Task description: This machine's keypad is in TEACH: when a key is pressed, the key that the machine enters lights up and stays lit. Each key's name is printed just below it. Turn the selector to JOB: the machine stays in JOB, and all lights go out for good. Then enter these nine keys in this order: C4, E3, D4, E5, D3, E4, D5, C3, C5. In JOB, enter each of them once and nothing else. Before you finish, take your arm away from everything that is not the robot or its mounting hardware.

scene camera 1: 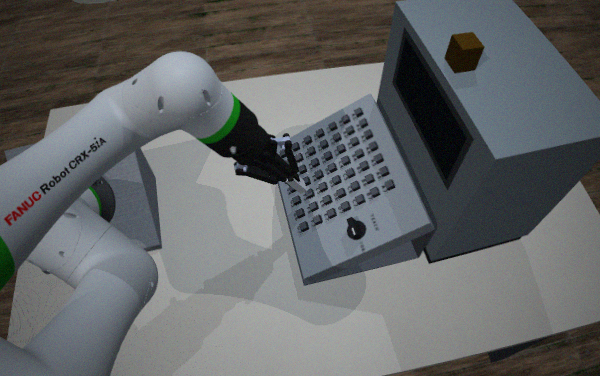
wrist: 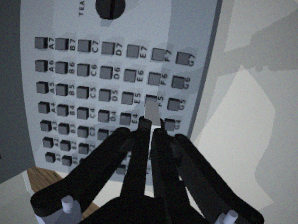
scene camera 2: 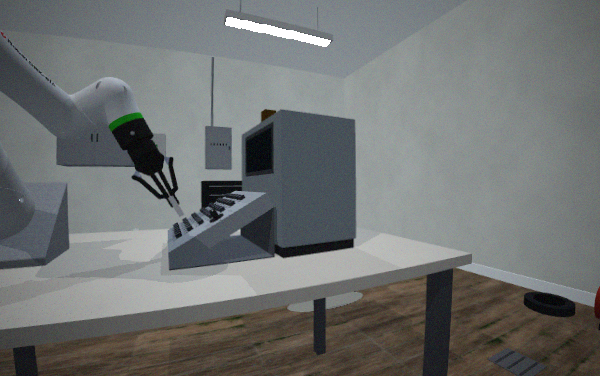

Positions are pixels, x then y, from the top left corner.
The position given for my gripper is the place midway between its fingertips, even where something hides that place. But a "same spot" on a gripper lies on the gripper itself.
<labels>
my gripper: scene camera 1 302,187; wrist; scene camera 2
same spot on my gripper: [scene camera 2: 172,200] = [wrist: 152,119]
same spot on grey keypad: [wrist: 191,34] = [scene camera 2: 177,240]
</labels>
